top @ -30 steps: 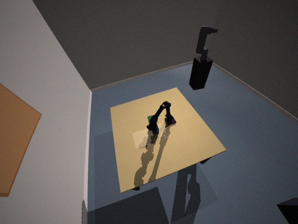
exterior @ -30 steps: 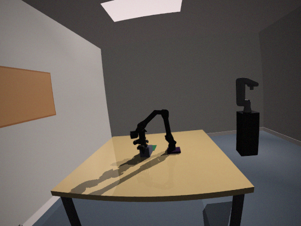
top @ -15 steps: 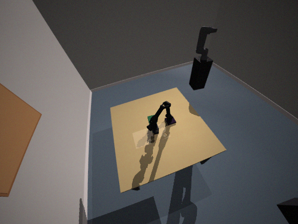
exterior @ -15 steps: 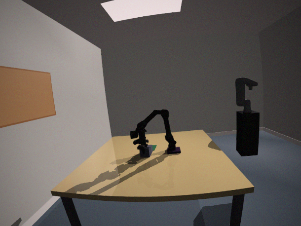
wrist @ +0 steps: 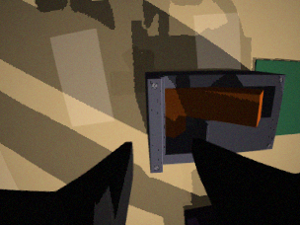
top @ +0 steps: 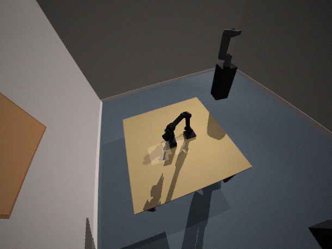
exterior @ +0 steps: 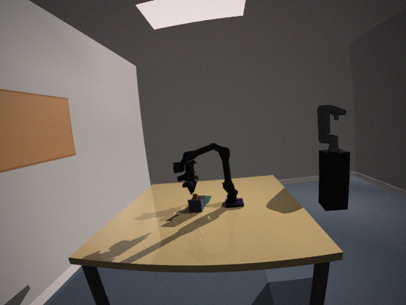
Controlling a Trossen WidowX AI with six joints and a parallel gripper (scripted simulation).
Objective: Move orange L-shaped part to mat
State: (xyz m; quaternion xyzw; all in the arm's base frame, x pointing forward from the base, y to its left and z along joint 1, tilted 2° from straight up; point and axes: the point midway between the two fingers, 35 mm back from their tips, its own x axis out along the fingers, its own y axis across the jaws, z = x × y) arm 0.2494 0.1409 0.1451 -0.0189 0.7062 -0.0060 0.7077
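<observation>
Now: gripper tip 90 mm above the orange L-shaped part, 50 mm to the left of it and 10 mm past it. The rest, counted from my gripper tip: green mat (220 mm to the right, 150 mm below).
</observation>
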